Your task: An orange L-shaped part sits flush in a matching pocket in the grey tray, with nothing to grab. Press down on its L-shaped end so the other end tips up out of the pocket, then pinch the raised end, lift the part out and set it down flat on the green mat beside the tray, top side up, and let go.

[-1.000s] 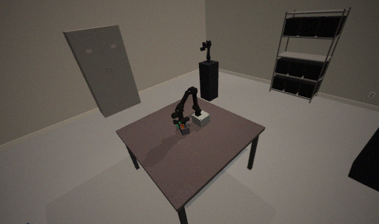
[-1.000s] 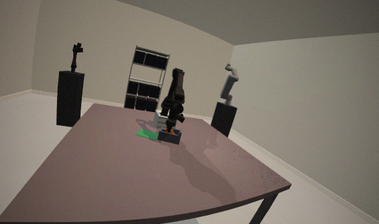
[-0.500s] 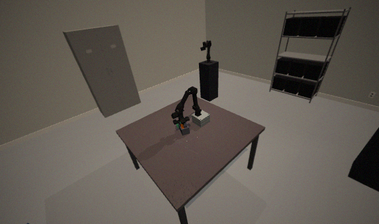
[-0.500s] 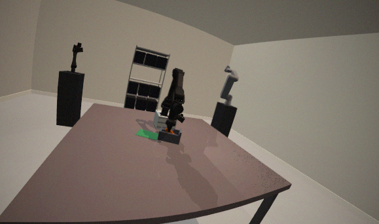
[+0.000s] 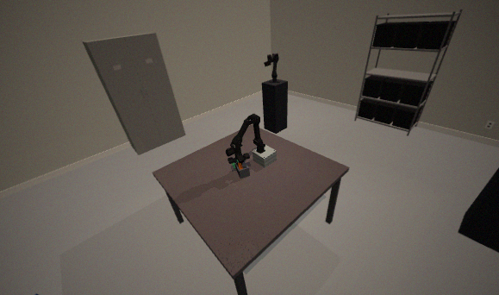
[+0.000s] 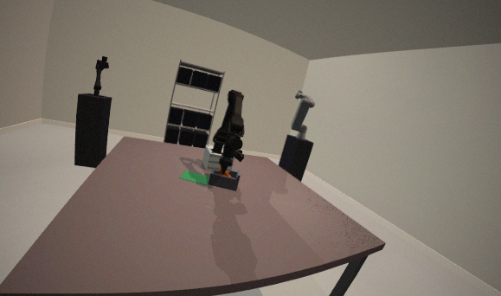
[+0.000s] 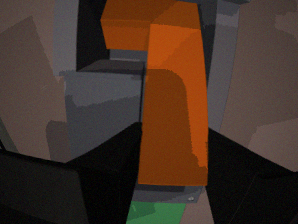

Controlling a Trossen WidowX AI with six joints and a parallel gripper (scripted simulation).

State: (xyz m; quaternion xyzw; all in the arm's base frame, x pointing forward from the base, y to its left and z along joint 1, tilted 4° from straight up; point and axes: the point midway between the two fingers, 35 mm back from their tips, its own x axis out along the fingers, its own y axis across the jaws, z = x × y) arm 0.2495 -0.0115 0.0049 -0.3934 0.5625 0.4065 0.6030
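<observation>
Right now the green mat is 7 cm behind my gripper tip, 13 cm to the right of it and 9 cm below it. Also, from my gripper tip: orange L-shaped part: 4 cm to the left, 3 cm below.
</observation>
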